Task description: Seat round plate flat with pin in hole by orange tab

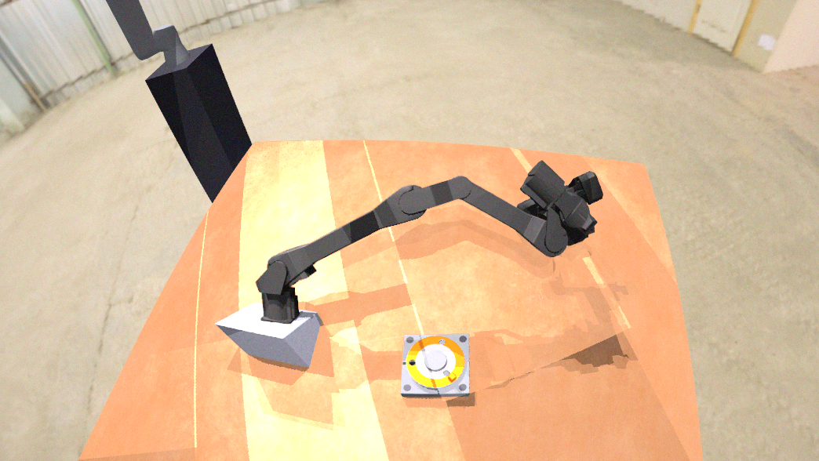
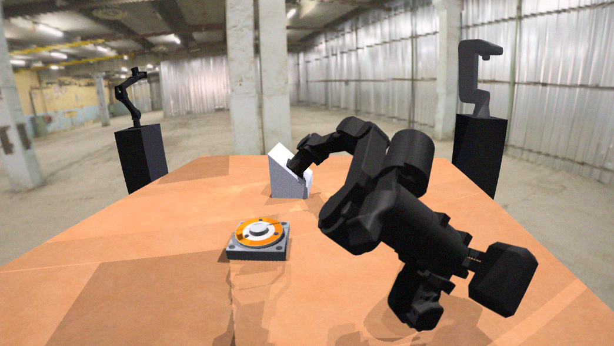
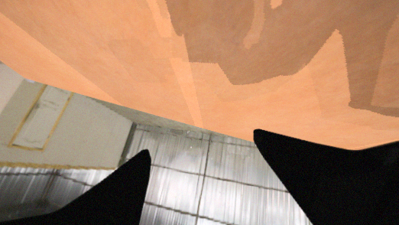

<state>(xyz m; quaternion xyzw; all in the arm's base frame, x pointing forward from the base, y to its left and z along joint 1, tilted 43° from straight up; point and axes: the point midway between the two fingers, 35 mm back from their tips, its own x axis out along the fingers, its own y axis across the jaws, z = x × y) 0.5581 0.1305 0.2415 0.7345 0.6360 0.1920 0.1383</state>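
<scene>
My gripper tip is now 270 mm past the square grey base, 350 mm to the left of it and 70 mm above it.
</scene>
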